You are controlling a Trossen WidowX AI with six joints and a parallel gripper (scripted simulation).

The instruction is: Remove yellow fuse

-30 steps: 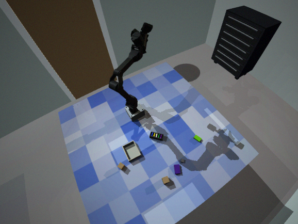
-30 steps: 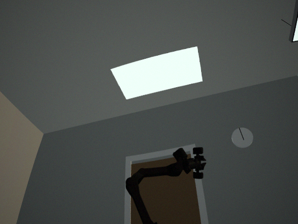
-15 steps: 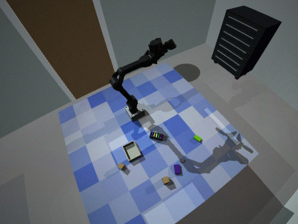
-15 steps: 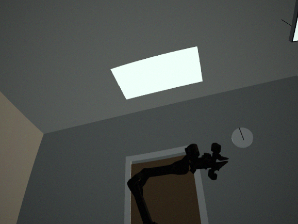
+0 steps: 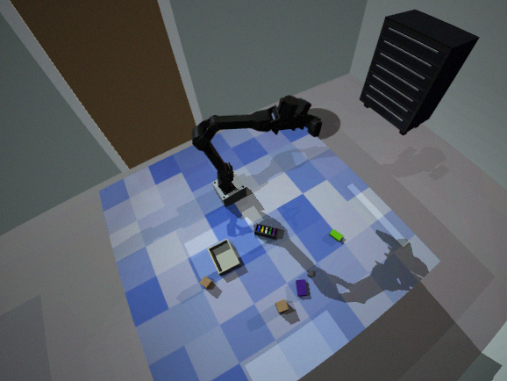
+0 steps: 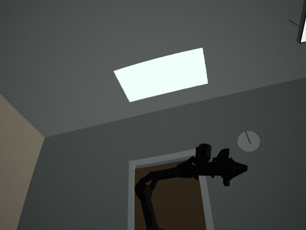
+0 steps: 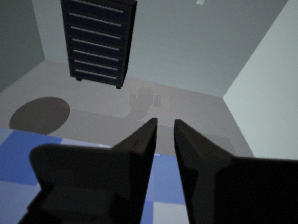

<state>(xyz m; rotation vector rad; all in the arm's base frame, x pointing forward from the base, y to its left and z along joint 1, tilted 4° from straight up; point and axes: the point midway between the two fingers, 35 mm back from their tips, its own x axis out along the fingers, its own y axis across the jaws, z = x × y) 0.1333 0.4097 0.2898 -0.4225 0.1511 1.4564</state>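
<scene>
My gripper tip is 39 cm to the left of the yellow fuse, 36 cm above it and 14 cm short of it. The rest, counted from my gripper tip: purple fuse: 36 cm to the right, 36 cm below, 18 cm ahead; then white fuse: 38 cm to the right, 36 cm below, 16 cm ahead; then green fuse: 37 cm to the right, 36 cm below, 17 cm ahead.
</scene>
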